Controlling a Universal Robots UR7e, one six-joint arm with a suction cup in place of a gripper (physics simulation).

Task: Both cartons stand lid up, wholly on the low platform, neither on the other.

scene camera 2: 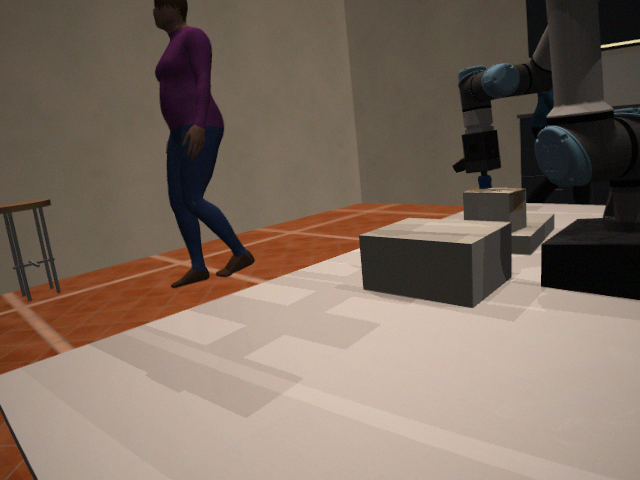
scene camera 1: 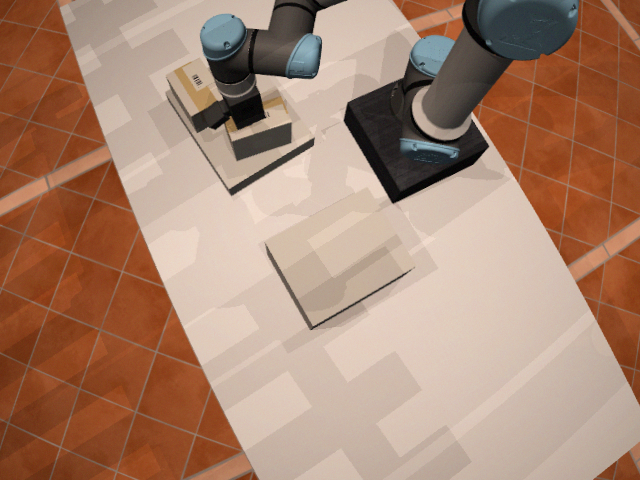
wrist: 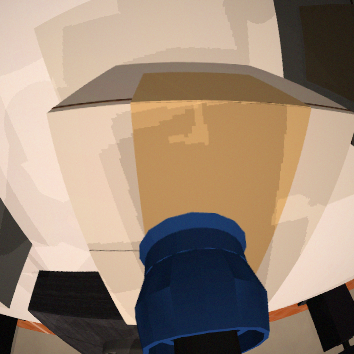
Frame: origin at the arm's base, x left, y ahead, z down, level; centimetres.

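Where they show: hand at its tool point: [scene camera 2: 485,188] [wrist: 193,254]; arm's base at its link origin: [wrist: 141,350].
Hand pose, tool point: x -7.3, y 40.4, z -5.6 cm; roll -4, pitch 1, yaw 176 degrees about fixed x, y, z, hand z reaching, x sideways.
Note:
Each offset is from my tool point to the top centre of the thing.
One carton {dx -0.8, dy -2.1, dz +0.7 cm} [scene camera 1: 264,138] [scene camera 2: 488,206] [wrist: 200,165] stands lid up, with tan tape on top, on the low platform {dx -8.6, dy +0.6, dz +11.1 cm} [scene camera 1: 232,173] [scene camera 2: 538,230] near its middle. The other carton {dx -14.5, dy +8.2, dz +2.9 cm} [scene camera 1: 193,95] stands lid up with tape and a barcode, near the platform's far left edge in scene camera 1. In the wrist view this other carton [wrist: 325,50] shows in part at the top right. The two stand apart, neither on the other. My gripper's blue suction cup [scene camera 2: 484,181] [wrist: 193,235] is open, very slightly above the first carton's lid. The arm hides the cup in scene camera 1.
A large beige block {dx +34.3, dy -8.1, dz +3.9 cm} [scene camera 1: 336,258] [scene camera 2: 413,263] stands on the table in front of the platform. The robot's black base [scene camera 1: 379,136] [scene camera 2: 584,263] stands beside them. A person [scene camera 2: 188,77] and a stool [scene camera 2: 25,206] are beyond the table.

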